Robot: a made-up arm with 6 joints.
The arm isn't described. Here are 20 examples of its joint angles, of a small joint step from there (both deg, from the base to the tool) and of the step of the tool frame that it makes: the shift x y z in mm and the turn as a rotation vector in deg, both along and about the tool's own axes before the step.
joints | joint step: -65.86 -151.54 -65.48 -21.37 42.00 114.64 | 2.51 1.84 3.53 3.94 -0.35 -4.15
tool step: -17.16 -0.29 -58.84 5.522 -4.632 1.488
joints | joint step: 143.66 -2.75 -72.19 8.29 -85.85 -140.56 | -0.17 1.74 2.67 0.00 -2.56 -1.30
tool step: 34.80 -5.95 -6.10 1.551 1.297 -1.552
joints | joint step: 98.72 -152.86 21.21 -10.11 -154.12 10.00 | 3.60 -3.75 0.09 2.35 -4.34 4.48
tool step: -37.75 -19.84 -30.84 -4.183 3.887 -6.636
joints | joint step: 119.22 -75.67 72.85 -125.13 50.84 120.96 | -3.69 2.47 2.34 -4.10 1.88 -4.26
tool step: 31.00 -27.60 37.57 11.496 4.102 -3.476
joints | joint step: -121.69 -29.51 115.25 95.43 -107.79 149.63 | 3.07 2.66 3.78 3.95 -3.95 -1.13
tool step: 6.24 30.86 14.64 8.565 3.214 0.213
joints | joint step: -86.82 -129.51 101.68 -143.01 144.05 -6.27 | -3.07 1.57 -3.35 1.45 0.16 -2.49
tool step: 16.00 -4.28 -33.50 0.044 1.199 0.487
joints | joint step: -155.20 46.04 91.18 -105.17 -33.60 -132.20 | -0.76 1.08 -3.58 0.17 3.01 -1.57
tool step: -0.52 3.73 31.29 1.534 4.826 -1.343
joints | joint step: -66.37 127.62 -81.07 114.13 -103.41 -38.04 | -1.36 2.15 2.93 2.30 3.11 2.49
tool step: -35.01 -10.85 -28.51 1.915 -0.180 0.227
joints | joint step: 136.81 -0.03 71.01 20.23 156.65 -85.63 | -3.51 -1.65 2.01 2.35 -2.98 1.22
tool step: -9.82 -10.04 5.07 -1.222 -3.778 -3.617
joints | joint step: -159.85 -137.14 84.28 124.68 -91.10 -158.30 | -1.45 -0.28 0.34 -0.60 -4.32 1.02
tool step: 17.47 -11.45 1.52 0.058 -2.657 2.636
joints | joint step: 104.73 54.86 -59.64 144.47 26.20 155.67 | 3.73 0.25 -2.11 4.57 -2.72 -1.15
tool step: -9.39 18.86 -2.98 -5.147 -4.273 3.575
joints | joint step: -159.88 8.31 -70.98 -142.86 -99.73 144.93 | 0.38 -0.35 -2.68 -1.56 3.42 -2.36
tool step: 13.54 17.02 -4.79 4.024 -4.482 -4.061
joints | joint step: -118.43 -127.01 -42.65 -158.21 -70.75 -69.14 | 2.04 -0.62 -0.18 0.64 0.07 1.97
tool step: 11.94 12.97 15.82 -1.737 1.146 -0.794
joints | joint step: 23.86 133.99 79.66 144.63 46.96 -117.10 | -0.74 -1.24 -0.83 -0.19 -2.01 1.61
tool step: -1.22 19.96 8.99 -1.251 -0.658 -0.706
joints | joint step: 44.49 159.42 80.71 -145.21 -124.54 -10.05 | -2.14 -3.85 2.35 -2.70 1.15 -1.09
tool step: -18.30 31.40 -10.62 1.830 3.121 0.712
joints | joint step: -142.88 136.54 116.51 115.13 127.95 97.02 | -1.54 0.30 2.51 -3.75 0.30 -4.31
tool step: 4.86 18.32 -3.21 -0.216 -0.536 -0.693
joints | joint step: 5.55 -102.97 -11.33 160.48 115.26 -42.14 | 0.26 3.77 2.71 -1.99 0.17 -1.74
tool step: 68.56 -27.96 -4.51 -0.598 -4.984 -3.553
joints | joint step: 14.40 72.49 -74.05 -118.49 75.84 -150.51 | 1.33 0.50 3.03 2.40 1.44 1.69
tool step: 18.85 13.61 -24.93 0.850 -3.810 -2.003
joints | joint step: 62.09 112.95 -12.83 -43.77 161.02 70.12 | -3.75 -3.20 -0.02 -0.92 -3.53 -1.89
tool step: -4.16 68.35 -13.32 -0.591 4.629 2.943
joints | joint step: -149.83 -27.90 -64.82 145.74 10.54 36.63 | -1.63 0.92 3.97 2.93 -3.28 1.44
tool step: 3.87 53.39 -15.54 -5.434 0.383 -7.047
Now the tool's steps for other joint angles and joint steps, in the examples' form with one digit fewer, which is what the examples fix.
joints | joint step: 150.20 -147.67 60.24 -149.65 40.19 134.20 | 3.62 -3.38 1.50 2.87 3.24 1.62
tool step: -13.0 24.5 -69.5 -1.66 -7.56 -2.02
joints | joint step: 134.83 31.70 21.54 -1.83 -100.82 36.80 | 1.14 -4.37 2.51 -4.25 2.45 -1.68
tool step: -51.6 -9.1 20.7 0.16 2.49 2.35
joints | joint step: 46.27 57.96 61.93 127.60 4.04 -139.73 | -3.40 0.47 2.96 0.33 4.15 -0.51
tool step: 1.7 -35.9 -37.8 -1.69 0.20 0.72
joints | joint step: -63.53 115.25 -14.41 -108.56 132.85 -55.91 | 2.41 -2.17 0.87 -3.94 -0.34 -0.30
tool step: 25.8 -41.1 -14.0 -3.78 -3.23 0.60
